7 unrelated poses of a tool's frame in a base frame.
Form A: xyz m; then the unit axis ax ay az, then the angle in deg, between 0 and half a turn.
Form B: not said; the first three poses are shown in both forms.
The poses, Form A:
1: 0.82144 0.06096 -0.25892 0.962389 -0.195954 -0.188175 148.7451
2: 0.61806 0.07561 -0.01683 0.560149 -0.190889 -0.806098 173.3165
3: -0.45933 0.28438 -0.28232 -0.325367 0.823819 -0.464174 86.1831
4: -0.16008 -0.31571 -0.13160 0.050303 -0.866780 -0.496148 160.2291
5: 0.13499 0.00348 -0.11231 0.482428 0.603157 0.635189 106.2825
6: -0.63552 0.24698 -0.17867 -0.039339 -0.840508 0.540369 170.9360
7: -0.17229 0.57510 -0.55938 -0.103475 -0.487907 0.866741 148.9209
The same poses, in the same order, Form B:
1: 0.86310 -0.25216 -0.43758 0.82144; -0.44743 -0.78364 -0.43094 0.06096; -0.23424 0.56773 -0.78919 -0.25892; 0 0 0 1
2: -0.36780 -0.11931 -0.92222 0.61806; -0.30694 -0.92057 0.24151 0.07561; -0.87779 0.37190 0.30197 -0.01683; 0 0 0 1
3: 0.16538 0.21294 0.96297 -0.45933; -0.71335 0.70007 -0.03229 0.28438; -0.68102 -0.68159 0.26768 -0.28232; 0 0 0 1
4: -0.93614 0.08319 -0.34164 -0.16008; -0.25246 0.51727 0.81774 -0.31571; 0.24475 0.85177 -0.46324 -0.13160; 0 0 0 1
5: 0.01762 -0.23715 0.97131 0.13499; 0.98227 0.18542 0.02746 0.00348; -0.18662 0.95361 0.23621 -0.11231; 0 0 0 1
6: -0.98444 -0.01941 -0.17466 -0.63552; 0.15085 0.41657 -0.89650 0.24698; 0.09016 -0.90889 -0.40716 -0.17867; 0 0 0 1
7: -0.83658 -0.35370 -0.41837 -0.17229; 0.54116 -0.41452 -0.73166 0.57510; 0.08537 -0.83849 0.53819 -0.55938; 0 0 0 1
